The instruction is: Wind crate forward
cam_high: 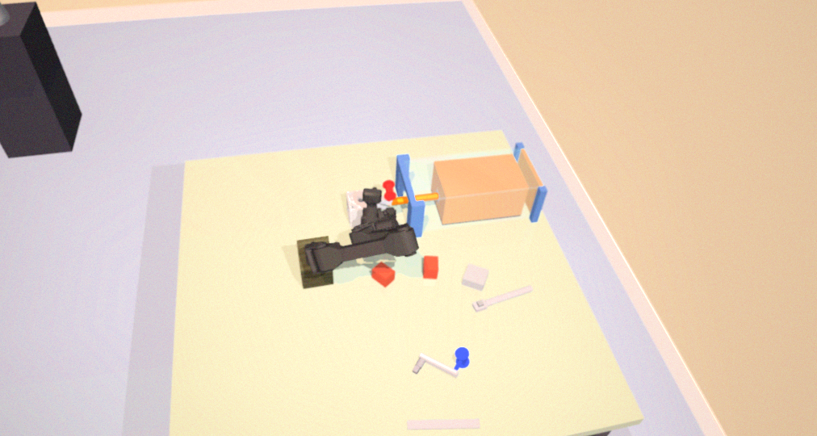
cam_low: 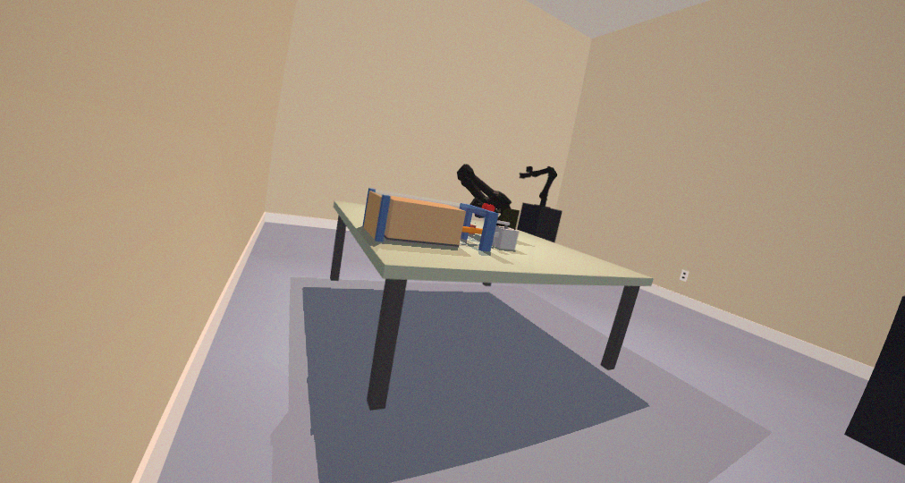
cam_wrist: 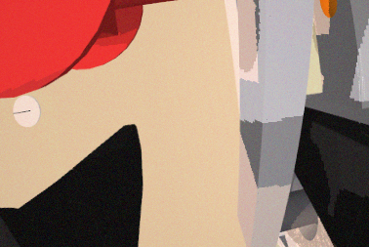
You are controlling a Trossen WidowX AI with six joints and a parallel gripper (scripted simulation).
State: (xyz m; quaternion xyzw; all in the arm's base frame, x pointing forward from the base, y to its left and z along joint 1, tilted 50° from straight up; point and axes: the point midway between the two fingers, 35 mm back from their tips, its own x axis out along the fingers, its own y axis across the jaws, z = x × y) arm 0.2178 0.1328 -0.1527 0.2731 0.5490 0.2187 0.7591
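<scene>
Right now my gripper tip is 4 cm short of the red spool grip, 3 cm to the left of it and 2 cm below it. The rest, counted from my gripper tip: winch 10 cm below, 6 cm behind, 1 cm to the left; then blue steel frame 11 cm ahead, 2 cm below, 1 cm to the left; then red-knobbed handle 1 cm to the right, 1 cm below, 1 cm ahead.
</scene>
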